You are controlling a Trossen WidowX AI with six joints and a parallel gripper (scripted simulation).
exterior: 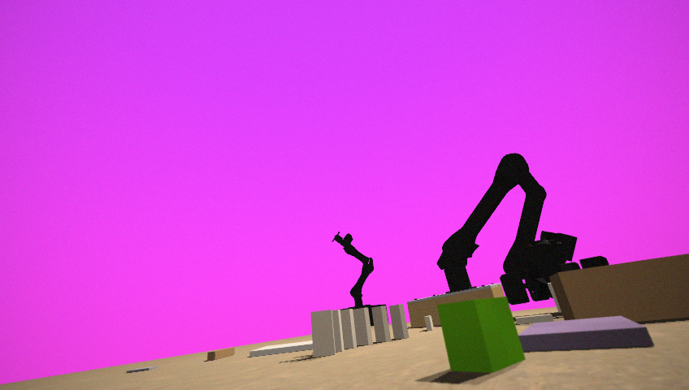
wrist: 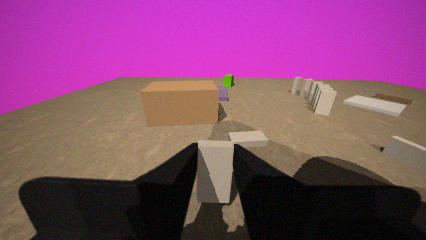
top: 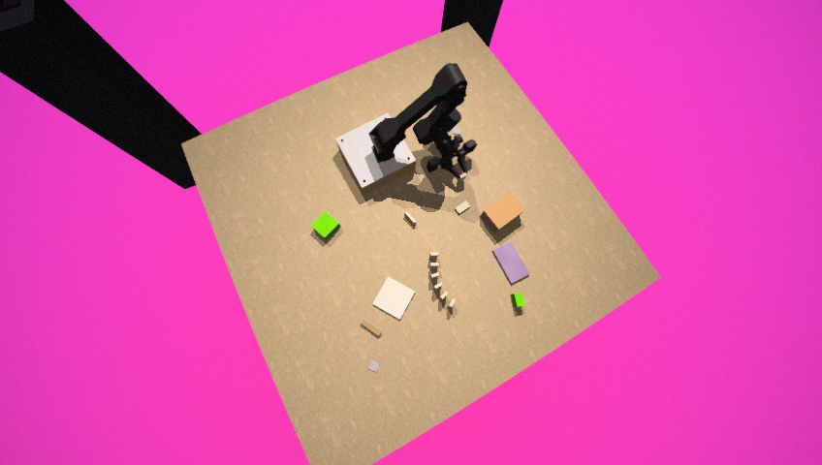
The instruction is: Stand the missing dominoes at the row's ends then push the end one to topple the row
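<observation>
The orange box lies 170 mm ahead of my gripper tip, 80 mm to the left of it and 20 mm below it. Also, from my gripper tip: white tile: 370 mm to the right, 300 mm ahead, 50 mm below; purple slab: 330 mm ahead, 50 mm below, 40 mm to the left; small green cube: 450 mm ahead, 30 mm below.
</observation>
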